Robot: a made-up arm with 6 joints. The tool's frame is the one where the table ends. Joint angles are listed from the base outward.
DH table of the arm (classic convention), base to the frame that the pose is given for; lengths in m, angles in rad. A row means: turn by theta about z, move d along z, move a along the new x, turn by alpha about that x. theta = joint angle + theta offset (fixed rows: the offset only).
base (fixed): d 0.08, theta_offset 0, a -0.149, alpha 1.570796
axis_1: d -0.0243, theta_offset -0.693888, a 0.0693, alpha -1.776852
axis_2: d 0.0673, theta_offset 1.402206, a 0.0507, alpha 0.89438
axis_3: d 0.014, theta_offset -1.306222, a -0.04, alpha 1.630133
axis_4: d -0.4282, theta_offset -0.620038, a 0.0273, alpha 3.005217
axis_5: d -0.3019, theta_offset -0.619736, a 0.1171, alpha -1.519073
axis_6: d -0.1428, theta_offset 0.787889, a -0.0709, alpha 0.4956
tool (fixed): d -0.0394, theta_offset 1.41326, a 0, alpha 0
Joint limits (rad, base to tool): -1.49..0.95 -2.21..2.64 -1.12..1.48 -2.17..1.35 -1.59..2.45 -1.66..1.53
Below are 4 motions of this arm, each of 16 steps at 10 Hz.
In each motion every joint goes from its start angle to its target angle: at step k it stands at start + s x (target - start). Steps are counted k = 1, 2, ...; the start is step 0. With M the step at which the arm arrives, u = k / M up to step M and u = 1 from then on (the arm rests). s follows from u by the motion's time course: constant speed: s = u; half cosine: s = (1 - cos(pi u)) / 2; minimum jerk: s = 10 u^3 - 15 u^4 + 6 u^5.
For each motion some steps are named. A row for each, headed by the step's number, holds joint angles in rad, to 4 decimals.
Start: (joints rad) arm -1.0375 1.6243 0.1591 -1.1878 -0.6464 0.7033
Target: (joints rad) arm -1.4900 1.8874 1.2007 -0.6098 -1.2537 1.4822
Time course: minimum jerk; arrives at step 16
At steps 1, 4, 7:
1: -1.0385 1.6249 0.1614 -1.1865 -0.6477 0.7050
4: -1.0843 1.6515 0.2669 -1.1280 -0.7093 0.7839
7: -1.2113 1.7253 0.5591 -0.9658 -0.8796 1.0024

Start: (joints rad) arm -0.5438 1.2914 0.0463 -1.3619 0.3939 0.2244
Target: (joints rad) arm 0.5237 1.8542 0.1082 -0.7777 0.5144 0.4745
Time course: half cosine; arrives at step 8
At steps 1, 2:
1: -0.5032 1.3128 0.0487 -1.3397 0.3985 0.2339
2: -0.3875 1.3738 0.0554 -1.2763 0.4115 0.2610

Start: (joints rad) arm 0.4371 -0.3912 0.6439 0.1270 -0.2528 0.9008
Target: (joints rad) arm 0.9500 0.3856 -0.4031 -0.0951 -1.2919 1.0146
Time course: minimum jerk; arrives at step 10
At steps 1, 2, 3, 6, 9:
1: 0.4415 -0.3846 0.6349 0.1251 -0.2617 0.9018
2: 0.4668 -0.3462 0.5833 0.1141 -0.3130 0.9074
3: 0.5207 -0.2645 0.4732 0.0908 -0.4223 0.9194
6: 0.7872 0.1390 -0.0707 -0.0246 -0.9620 0.9785
9: 0.9456 0.3790 -0.3941 -0.0932 -1.2830 1.0136

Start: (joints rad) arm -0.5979 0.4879 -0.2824 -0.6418 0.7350 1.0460
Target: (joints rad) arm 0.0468 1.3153 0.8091 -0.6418 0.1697 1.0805
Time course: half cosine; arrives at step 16
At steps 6, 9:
6: -0.3989 0.7433 0.0545 -0.6418 0.5605 1.0566
9: -0.2127 0.9823 0.3698 -0.6418 0.3972 1.0666

